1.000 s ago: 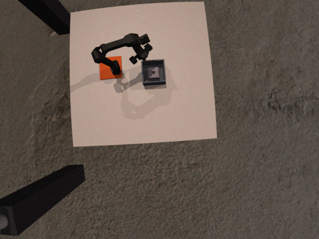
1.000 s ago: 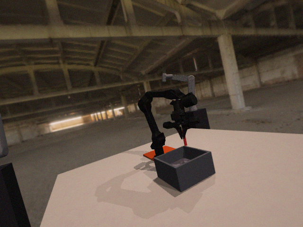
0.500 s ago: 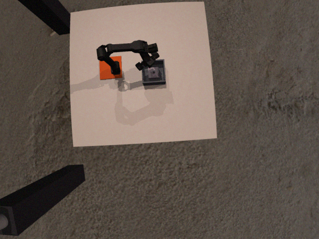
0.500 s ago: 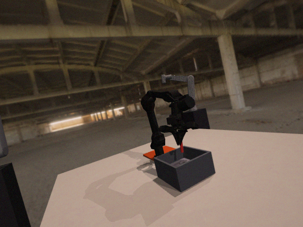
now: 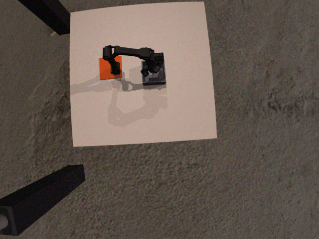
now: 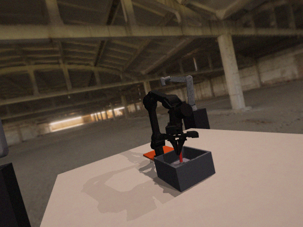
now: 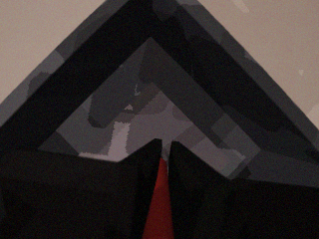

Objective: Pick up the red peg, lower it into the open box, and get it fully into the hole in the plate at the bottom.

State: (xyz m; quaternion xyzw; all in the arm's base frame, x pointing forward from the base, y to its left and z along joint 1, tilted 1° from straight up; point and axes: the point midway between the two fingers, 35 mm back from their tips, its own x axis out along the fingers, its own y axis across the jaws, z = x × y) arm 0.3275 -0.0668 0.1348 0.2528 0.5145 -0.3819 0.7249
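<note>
The red peg lies 20 mm behind my gripper tip and 20 mm to the left of it. Round my gripper tip: light grey plate (10 mm behind, 20 mm to the left, 60 mm below); then dark grey box (10 mm behind, 20 mm to the left, 80 mm below).
</note>
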